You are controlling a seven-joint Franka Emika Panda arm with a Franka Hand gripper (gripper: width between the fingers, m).
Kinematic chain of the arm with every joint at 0, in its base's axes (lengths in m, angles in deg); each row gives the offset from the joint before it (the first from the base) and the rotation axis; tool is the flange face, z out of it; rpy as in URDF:
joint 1: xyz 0 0 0.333 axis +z
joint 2: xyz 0 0 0 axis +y
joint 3: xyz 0 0 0.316 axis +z
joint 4: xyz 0.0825 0 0 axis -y
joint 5: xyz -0.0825 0 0.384 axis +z
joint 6: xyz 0 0 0 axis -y
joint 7: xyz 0.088 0 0 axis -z
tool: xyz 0 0 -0.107 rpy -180 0 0
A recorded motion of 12 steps. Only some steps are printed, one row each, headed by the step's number.
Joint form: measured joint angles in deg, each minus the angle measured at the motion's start. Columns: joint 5, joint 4, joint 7, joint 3, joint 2, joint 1, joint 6.
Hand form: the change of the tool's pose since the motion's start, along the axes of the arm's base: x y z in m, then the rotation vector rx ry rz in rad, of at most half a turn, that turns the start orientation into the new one. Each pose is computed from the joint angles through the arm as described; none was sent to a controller.
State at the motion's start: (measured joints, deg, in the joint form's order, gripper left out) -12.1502 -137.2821 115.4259 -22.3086 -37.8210 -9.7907 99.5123
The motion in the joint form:
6: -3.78 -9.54 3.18 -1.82 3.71 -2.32 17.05
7: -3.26 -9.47 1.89 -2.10 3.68 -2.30 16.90
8: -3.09 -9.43 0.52 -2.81 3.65 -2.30 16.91
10: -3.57 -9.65 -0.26 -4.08 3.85 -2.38 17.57
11: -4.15 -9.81 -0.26 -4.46 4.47 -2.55 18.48
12: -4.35 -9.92 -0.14 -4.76 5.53 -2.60 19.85
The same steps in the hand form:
6: 0.0082 -0.0139 -0.0759 -0.0731 -0.0410 -0.0635
7: 0.0072 -0.0150 -0.0758 -0.0629 -0.0439 -0.0491
8: 0.0047 -0.0187 -0.0765 -0.0546 -0.0475 -0.0371
10: 0.0004 -0.0261 -0.0807 -0.0521 -0.0501 -0.0390
11: 0.0002 -0.0299 -0.0848 -0.0603 -0.0479 -0.0422
12: 0.0026 -0.0330 -0.0903 -0.0665 -0.0485 -0.0472

